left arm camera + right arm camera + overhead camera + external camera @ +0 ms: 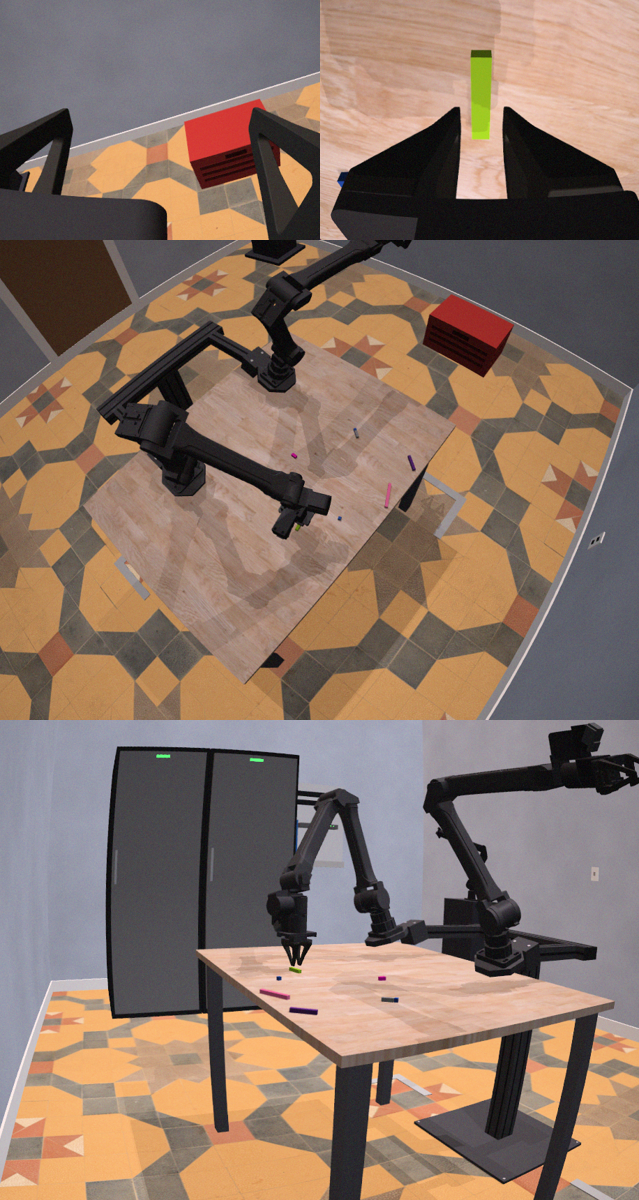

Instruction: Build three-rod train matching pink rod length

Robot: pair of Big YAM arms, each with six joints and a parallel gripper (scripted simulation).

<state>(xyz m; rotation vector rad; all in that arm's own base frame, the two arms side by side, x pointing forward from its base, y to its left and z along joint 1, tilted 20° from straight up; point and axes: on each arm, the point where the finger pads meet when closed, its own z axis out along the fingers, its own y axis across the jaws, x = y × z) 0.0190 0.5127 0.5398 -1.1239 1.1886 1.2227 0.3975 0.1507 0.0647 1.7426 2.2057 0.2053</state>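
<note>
The lime rod lies 20 mm below my right hand. Round my right hand: grey rod: 400 mm to the left, 30 mm behind, 20 mm below.
</note>
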